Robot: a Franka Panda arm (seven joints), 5 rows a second.
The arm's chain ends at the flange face. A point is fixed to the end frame.
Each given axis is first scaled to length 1.
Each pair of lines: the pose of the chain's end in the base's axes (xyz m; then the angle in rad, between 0 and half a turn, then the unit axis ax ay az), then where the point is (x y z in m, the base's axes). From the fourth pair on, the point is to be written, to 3 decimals.
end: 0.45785 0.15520 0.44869 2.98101 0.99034 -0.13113 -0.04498
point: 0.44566 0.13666 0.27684
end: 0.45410 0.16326 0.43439 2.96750 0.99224 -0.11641 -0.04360
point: 0.44229 0.14228 0.26280
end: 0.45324 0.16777 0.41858 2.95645 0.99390 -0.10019 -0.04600
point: 0.44066 0.14490 0.24728
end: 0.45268 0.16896 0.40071 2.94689 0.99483 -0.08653 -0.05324
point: 0.438 0.145 0.230
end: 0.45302 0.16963 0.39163 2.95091 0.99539 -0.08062 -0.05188
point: 0.439 0.146 0.221
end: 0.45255 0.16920 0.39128 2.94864 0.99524 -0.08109 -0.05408
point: 0.437 0.145 0.220
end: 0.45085 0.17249 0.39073 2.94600 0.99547 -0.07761 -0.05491
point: 0.435 0.148 0.220
